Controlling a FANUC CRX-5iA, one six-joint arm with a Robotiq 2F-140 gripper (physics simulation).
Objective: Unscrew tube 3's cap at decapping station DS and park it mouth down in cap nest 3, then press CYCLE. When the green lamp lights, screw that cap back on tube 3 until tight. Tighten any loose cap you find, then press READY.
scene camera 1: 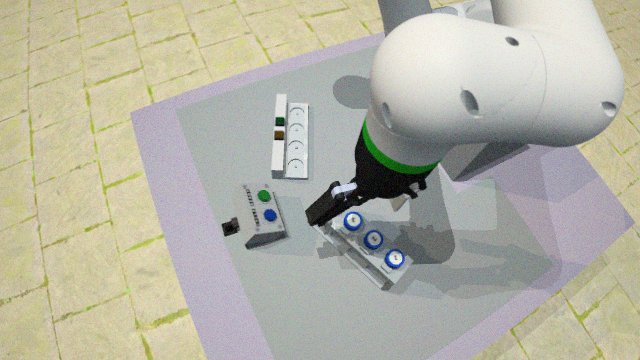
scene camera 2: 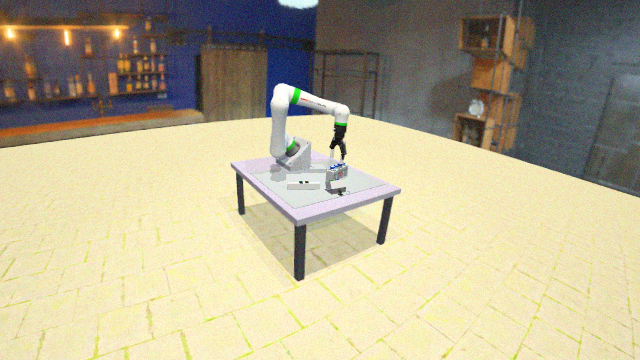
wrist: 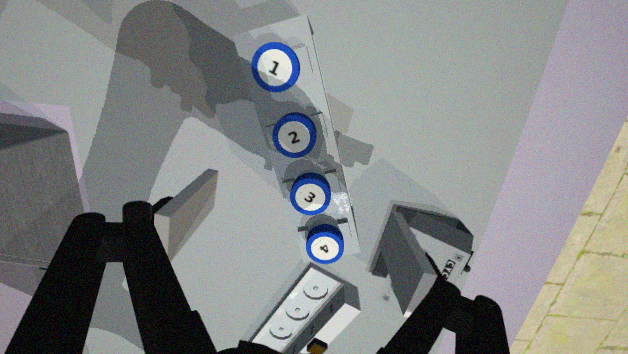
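Pixels of known places: gripper, fingertip midpoint: (scene camera 1: 359,215) (scene camera 2: 336,161) (wrist: 302,209); arm's base, origin of the base link: (scene camera 2: 293,149).
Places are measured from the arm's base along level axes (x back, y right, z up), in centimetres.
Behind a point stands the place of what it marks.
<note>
My gripper (scene camera 1: 361,209) @(z 1.4, x -43.5, y -14.6 cm) (scene camera 2: 337,158) @(z 1.4, x -43.5, y -14.6 cm) (wrist: 302,209) @(z 1.4, x -43.5, y -14.6 cm) is open and empty, its fingers wide apart above the number 4 end of the decapping rack (scene camera 1: 367,270) @(z -13.2, x -42.1, y -22.8 cm) (scene camera 2: 337,173) (wrist: 300,31) @(z -4.1, x -40.6, y -26.6 cm). Blue-rimmed white caps 1 (scene camera 1: 395,258) @(z -1.4, x -39.6, y -23.8 cm) (wrist: 275,67) @(z -1.4, x -39.5, y -23.7 cm), 2 (scene camera 1: 373,239) @(z -1.4, x -42.0, y -19.1 cm) (wrist: 294,135) @(z -1.4, x -41.8, y -19.2 cm) and 3 (scene camera 1: 353,220) @(z -1.3, x -44.1, y -14.4 cm) (wrist: 310,194) @(z -1.3, x -44.0, y -14.6 cm) sit on their tubes in the rack. Cap 4 (wrist: 325,243) @(z -1.2, x -46.2, y -10.2 cm) is hidden by a finger in scene camera 1. The cap nest strip (scene camera 1: 305,173) @(z -12.5, x -46.8, y 3.0 cm) (scene camera 2: 303,186) @(z -11.2, x -50.4, y 15.3 cm) (wrist: 332,281) @(z -12.5, x -50.3, y 3.5 cm) shows empty nests. Its green lamp (scene camera 1: 280,121) @(z -8.3, x -48.6, y 16.1 cm) looks dark. Cap tightness cannot be told.
The button box (scene camera 1: 267,231) @(z -6.7, x -59.5, y -9.4 cm) (wrist: 440,245) @(z -6.7, x -59.5, y -9.2 cm) stands left of the rack in scene camera 1, with a green button (scene camera 1: 264,195) @(z -6.6, x -57.8, y -1.8 cm) and a blue button (scene camera 1: 270,215) @(z -6.6, x -58.0, y -6.4 cm). An amber lamp (scene camera 1: 279,135) @(z -8.3, x -50.0, y 12.3 cm) (wrist: 317,346) @(z -8.2, x -49.9, y 11.8 cm) is beside the green one. A small black block (scene camera 1: 231,226) @(z -13.4, x -66.5, y -3.6 cm) lies beside the box.
</note>
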